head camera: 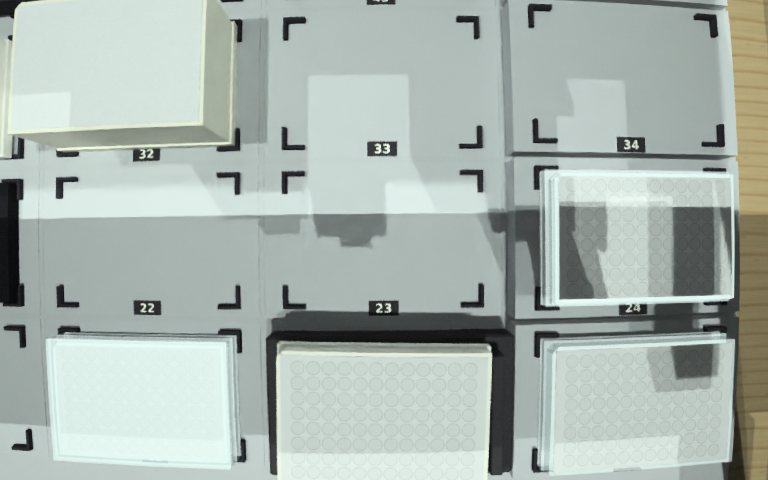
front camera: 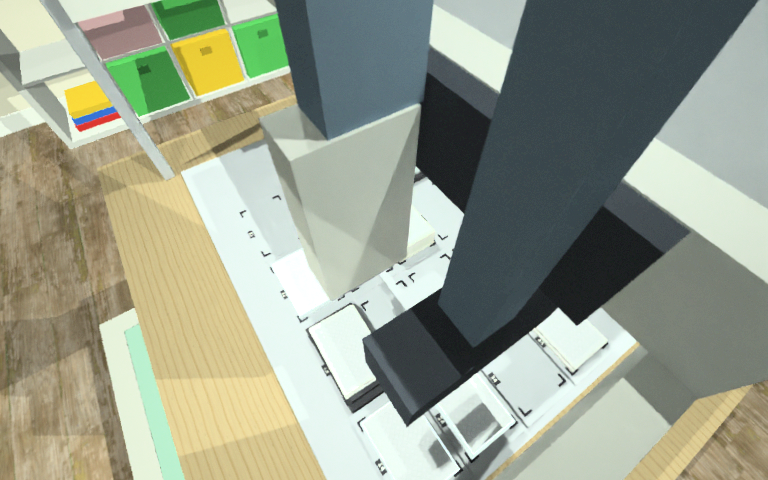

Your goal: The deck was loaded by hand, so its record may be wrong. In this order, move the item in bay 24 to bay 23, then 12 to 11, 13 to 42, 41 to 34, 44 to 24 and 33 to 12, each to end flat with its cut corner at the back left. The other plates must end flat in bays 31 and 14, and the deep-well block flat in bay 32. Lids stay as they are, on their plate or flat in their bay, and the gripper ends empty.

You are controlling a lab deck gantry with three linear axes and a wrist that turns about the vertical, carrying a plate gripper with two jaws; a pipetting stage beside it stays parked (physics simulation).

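The gripper's jaws show in neither view. In the head view a clear-edged plate lies in bay 24, another in bay 14. A pale lidded plate is in bay 12. A cream plate sits on a black base in bay 13. The tall cream deep-well block stands in bay 32. A plate lies in bay 44. Bays 22, 23, 33 and 34 hold no item. Bays 41 and 43 are hidden.
In the front view a cream housing on a blue-grey column and a dark housing under a dark column hide much of the deck. A black item shows at the head view's left edge, below a cream plate edge.
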